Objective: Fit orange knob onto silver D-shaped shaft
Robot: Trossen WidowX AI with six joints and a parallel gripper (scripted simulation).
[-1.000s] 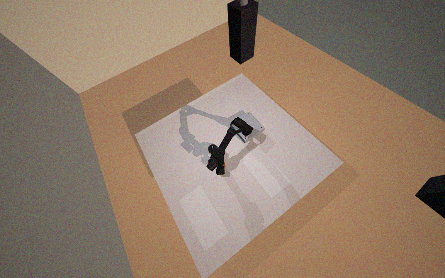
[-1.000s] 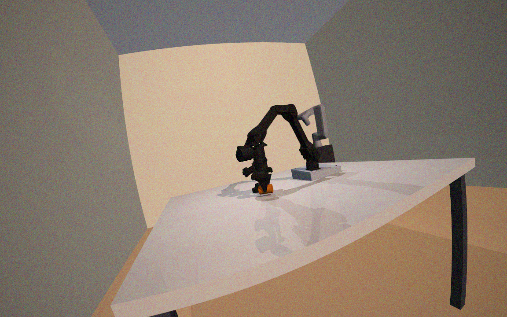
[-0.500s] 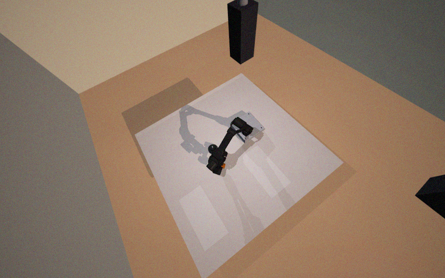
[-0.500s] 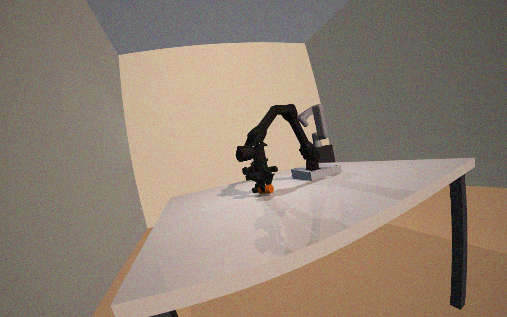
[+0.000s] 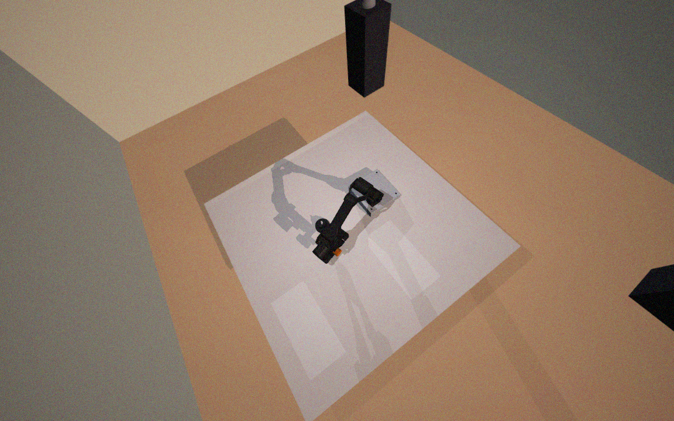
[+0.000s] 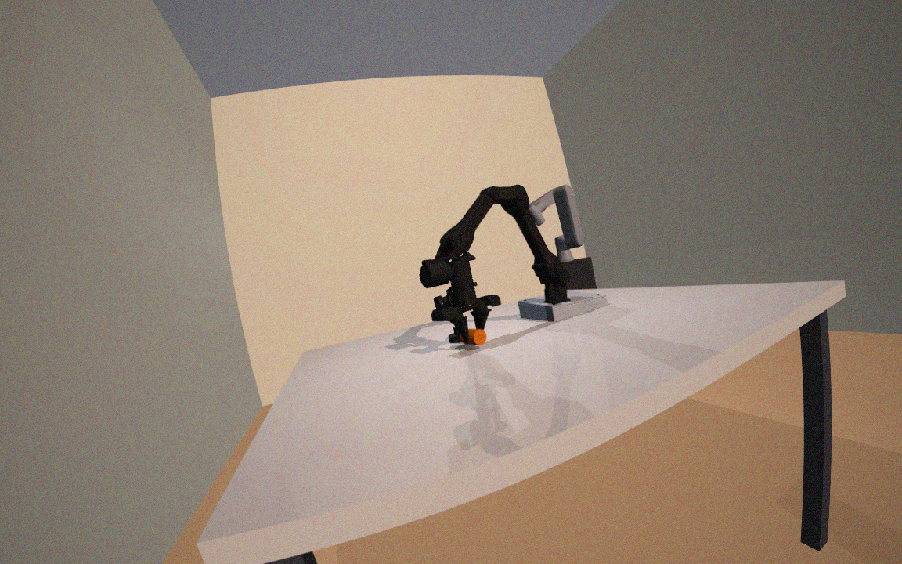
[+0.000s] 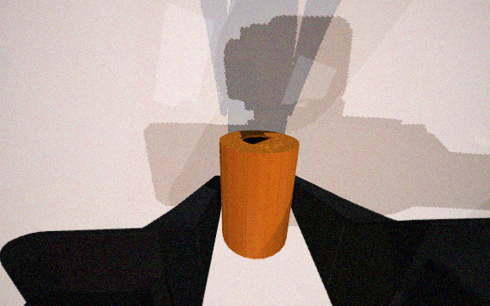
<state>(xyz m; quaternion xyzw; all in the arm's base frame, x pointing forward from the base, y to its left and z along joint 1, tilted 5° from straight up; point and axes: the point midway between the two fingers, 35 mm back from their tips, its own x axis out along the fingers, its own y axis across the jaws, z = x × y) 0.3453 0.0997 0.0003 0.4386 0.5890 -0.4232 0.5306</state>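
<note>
The orange knob is 1 cm to the left of my gripper tip and 1 cm above it. Round my gripper tip: dark round pedestal: 3 cm behind, 17 cm to the right, 1 cm above.
</note>
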